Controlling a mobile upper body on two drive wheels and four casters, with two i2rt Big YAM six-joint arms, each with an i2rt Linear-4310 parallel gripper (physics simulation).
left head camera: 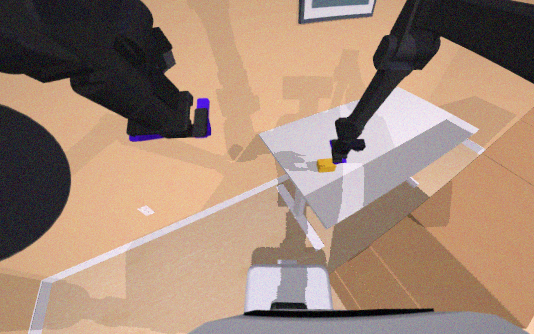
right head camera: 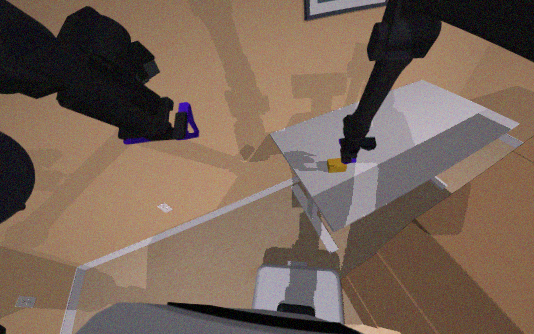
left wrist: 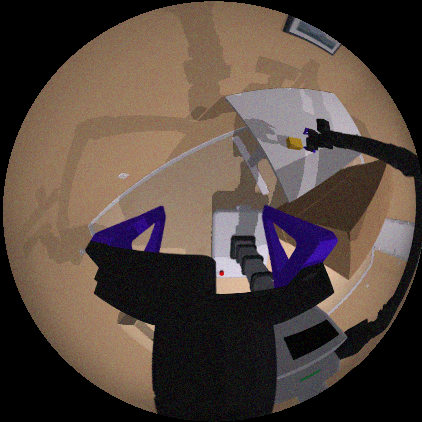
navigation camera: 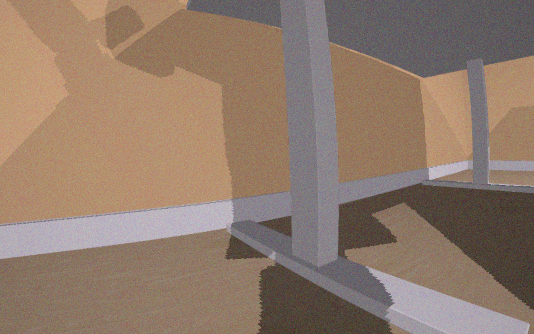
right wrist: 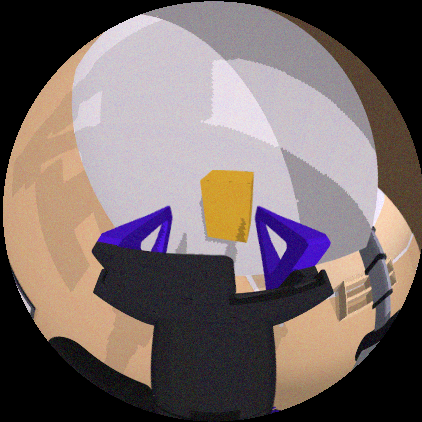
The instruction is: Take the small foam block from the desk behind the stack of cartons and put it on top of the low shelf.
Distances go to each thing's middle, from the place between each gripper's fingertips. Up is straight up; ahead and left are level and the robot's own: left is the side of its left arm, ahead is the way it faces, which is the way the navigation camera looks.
Now: right hand 3 cm to the right of the small yellow foam block (right wrist: 226, 194) and 7 cm above it.
The small yellow foam block is 370 mm ahead of my left hand, 450 mm to the right of it and 540 mm below it.
